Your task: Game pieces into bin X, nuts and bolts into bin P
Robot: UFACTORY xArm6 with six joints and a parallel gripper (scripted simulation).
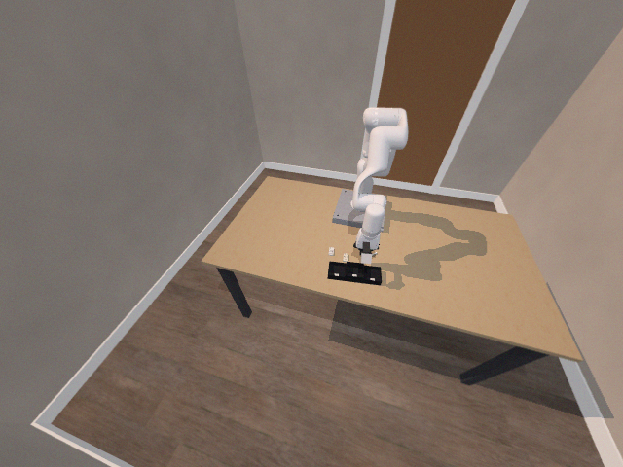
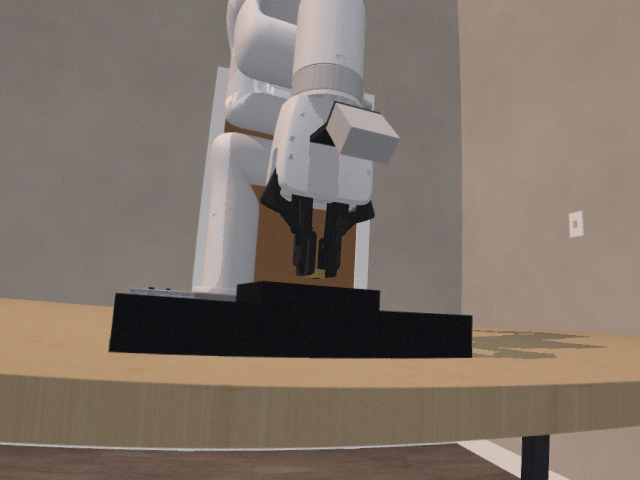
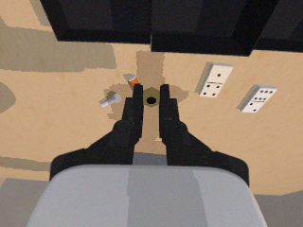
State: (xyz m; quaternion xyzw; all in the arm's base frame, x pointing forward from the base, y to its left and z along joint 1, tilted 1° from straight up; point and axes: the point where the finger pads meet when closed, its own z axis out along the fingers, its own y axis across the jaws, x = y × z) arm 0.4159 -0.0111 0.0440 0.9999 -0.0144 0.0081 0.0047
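The grey bolt is 6 cm behind my hand, 6 cm to the left of it and 8 cm below it. Also, from my hand: orange battery: 4 cm behind, 2 cm to the left, 8 cm below; black bin: 7 cm ahead, 4 cm to the right, 6 cm below; yellow nut: 2 cm below.
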